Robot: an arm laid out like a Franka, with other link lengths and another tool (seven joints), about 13 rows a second.
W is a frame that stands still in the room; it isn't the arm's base.
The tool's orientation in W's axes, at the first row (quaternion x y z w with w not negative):
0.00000 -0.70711 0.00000 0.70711
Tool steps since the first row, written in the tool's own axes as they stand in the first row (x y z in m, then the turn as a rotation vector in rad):
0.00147 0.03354 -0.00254 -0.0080 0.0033 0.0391
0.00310 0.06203 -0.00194 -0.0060 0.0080 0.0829
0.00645 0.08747 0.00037 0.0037 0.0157 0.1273
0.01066 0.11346 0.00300 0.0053 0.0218 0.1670
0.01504 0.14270 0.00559 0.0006 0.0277 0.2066
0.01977 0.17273 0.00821 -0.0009 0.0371 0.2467
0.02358 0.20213 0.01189 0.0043 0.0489 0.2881
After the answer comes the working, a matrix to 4 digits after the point.
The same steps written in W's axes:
0.00254 0.03354 0.00147 -0.0391 0.0033 -0.0080
0.00194 0.06203 0.00310 -0.0829 0.0080 -0.0060
-0.00037 0.08747 0.00645 -0.1273 0.0157 0.0037
-0.00300 0.11346 0.01066 -0.1670 0.0218 0.0053
-0.00559 0.14270 0.01504 -0.2066 0.0277 0.0006
-0.00821 0.17273 0.01977 -0.2467 0.0371 -0.0009
-0.01189 0.20213 0.02358 -0.2881 0.0489 0.0043

The tool's axes in the first row as the columns of a matrix, in W's axes (rounded; the answer above uses it unrounded):
0.0000 0.0000 -1.0000
0.0000 1.0000 0.0000
1.0000 0.0000 0.0000

